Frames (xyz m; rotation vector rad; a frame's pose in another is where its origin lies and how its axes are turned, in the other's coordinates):
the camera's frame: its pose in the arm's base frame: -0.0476 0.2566 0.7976 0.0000 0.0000 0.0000
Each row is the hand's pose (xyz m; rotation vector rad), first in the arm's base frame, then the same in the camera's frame.
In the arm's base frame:
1: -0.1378 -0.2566 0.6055 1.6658 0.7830 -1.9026
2: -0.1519 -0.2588 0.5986 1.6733 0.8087 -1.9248
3: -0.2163 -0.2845 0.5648 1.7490 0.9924 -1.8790
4: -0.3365 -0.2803 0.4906 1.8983 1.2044 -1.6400
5: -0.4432 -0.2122 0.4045 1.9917 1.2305 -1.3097
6: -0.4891 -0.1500 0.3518 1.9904 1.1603 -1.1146
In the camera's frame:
1: -0.0902 -0.5132 -0.1921 1.6658 0.7830 -1.9026
2: -0.1043 -0.5154 -0.1990 1.6733 0.8087 -1.9248
3: -0.1687 -0.5411 -0.2328 1.7490 0.9924 -1.8790
4: -0.2889 -0.5369 -0.3070 1.8983 1.2044 -1.6400
5: -0.3956 -0.4688 -0.3931 1.9917 1.2305 -1.3097
6: -0.4415 -0.4066 -0.4458 1.9904 1.1603 -1.1146

